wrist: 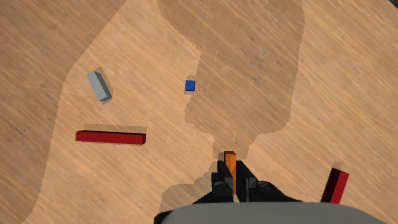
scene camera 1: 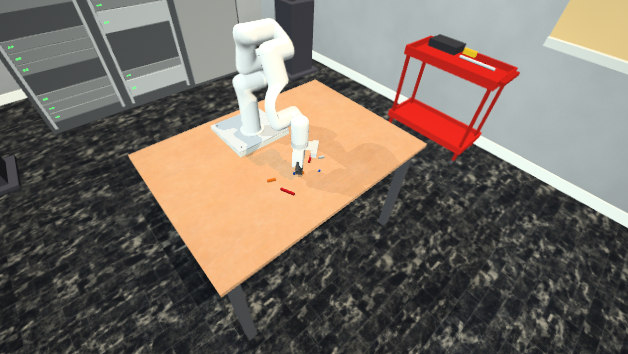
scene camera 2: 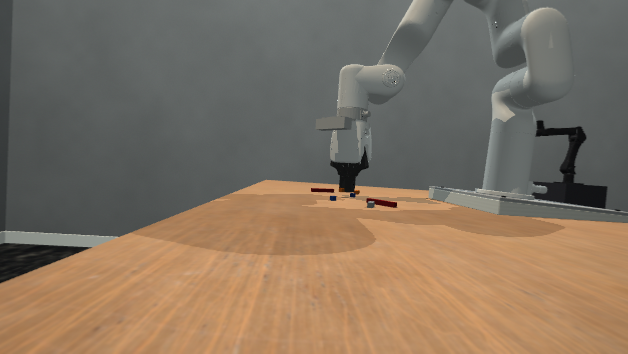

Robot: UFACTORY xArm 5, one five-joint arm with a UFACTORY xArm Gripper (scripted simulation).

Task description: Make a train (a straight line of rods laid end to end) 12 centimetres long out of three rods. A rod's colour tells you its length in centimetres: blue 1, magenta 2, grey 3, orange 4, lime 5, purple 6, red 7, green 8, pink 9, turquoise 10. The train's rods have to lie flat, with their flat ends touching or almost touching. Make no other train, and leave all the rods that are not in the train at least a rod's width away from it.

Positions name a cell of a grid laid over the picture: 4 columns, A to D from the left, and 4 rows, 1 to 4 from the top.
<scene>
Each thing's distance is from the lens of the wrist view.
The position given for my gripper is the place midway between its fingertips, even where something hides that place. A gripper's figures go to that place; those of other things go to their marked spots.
my gripper (wrist: C4): 16 cm
red rod (wrist: A3): 19 cm
</scene>
